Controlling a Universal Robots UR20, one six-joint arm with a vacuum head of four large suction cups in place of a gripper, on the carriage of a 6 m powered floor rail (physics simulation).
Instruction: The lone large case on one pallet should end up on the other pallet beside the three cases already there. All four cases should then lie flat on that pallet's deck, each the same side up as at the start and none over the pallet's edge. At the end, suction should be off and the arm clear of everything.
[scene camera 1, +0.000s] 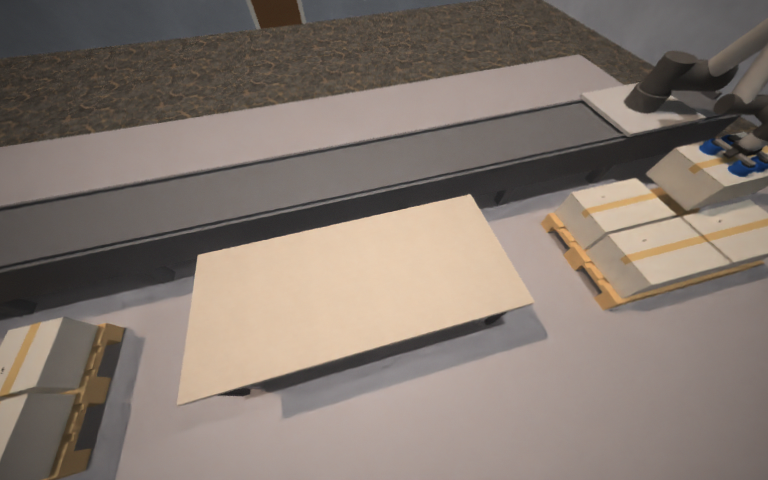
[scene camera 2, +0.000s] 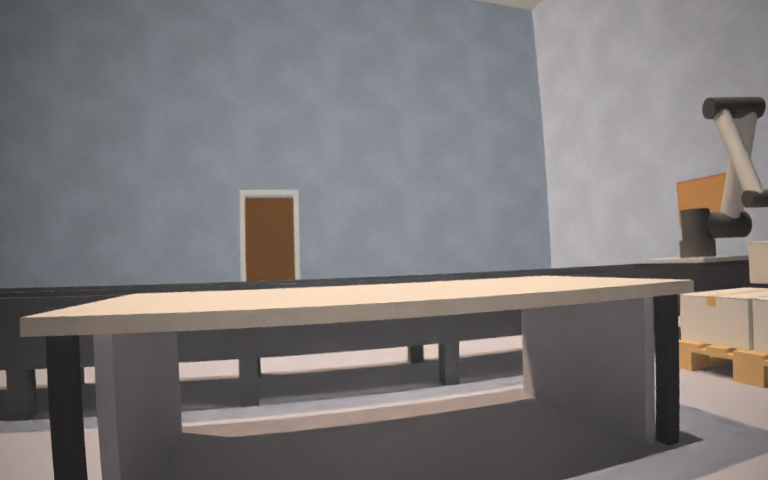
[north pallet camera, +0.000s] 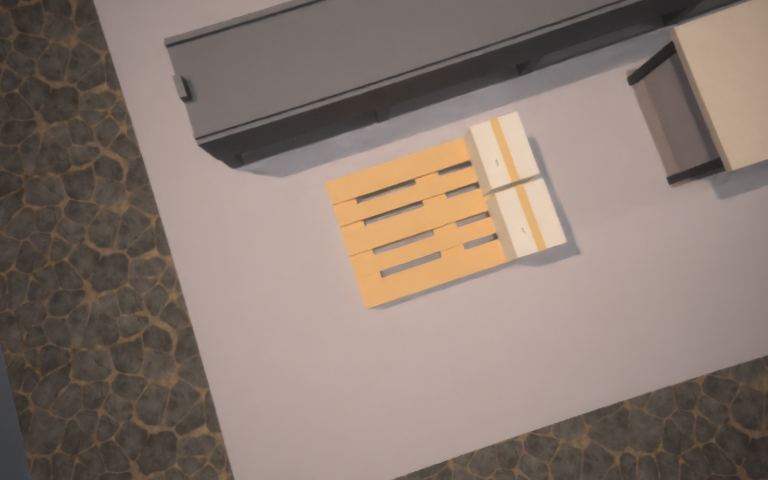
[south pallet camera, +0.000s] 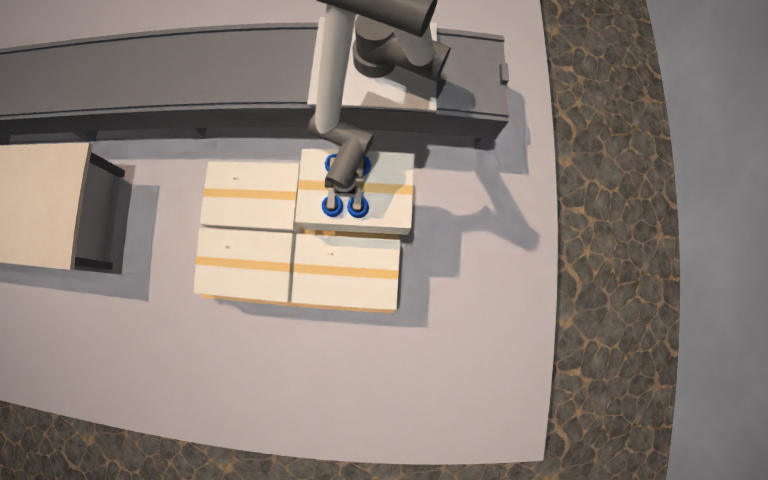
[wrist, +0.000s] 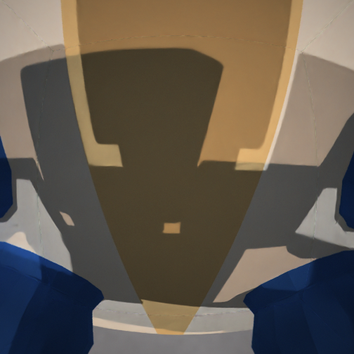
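Seen in the pictures: end effector, tool point: (scene camera 1: 726, 160); arm's base, origin of the base link: (scene camera 1: 640, 105) (scene camera 2: 697, 257) (south pallet camera: 374, 59).
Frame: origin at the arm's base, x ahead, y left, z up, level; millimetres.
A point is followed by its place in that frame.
Note:
The large case (scene camera 1: 688, 183) {y -333, x 829, z -27 mm} (scene camera 2: 758, 263) {y -331, x 649, z -40 mm} (south pallet camera: 385, 212) {y 104, x 899, z 88 mm} (wrist: 255, 200), white with a tan tape band, hangs level under my four-cup suction head (scene camera 1: 735, 155) {y -91, x 779, z 66 mm} (south pallet camera: 345, 187) {y -91, x 779, z 66 mm} (wrist: 173, 240). The blue cups sit on its top. The case is raised over the rail-side right corner of the south pallet (scene camera 1: 608, 297) {y -1006, x 1326, z -457 mm} (scene camera 2: 750, 367) {y -1004, x 997, z -490 mm} (south pallet camera: 317, 232) {y -289, x 940, z -426 mm}. Three cases lie flat on that pallet: rail-side left (scene camera 1: 614, 198) {y -694, x 725, z -180 mm} (south pallet camera: 249, 210) {y -655, x 871, z -181 mm}, front left (scene camera 1: 659, 246) {y -710, x 1150, z -179 mm} (south pallet camera: 243, 283) {y -654, x 1281, z -179 mm} and front right (scene camera 1: 736, 223) {y -86, x 1134, z -180 mm} (south pallet camera: 345, 291) {y -83, x 1284, z -180 mm}. The exact gap under the held case is hard to judge.
The north pallet (scene camera 1: 96, 390) {y -4375, x 1005, z -496 mm} (north pallet camera: 416, 206) {y -5089, x 929, z -425 mm} bears two smaller taped cases (north pallet camera: 504, 150) {y -4557, x 800, z -207 mm} (north pallet camera: 526, 217) {y -4576, x 1195, z -190 mm} at its table-side end. A table (scene camera 1: 351, 294) {y -2717, x 998, z -40 mm} (scene camera 2: 362, 297) {y -2810, x 1125, z -40 mm} (south pallet camera: 39, 203) {y -2108, x 900, z -40 mm} stands between the pallets. The floor rail (scene camera 1: 339, 164) (south pallet camera: 169, 73) runs behind, with the arm's carriage (scene camera 1: 611, 107) {y -247, x -40, z 0 mm} near the south end.

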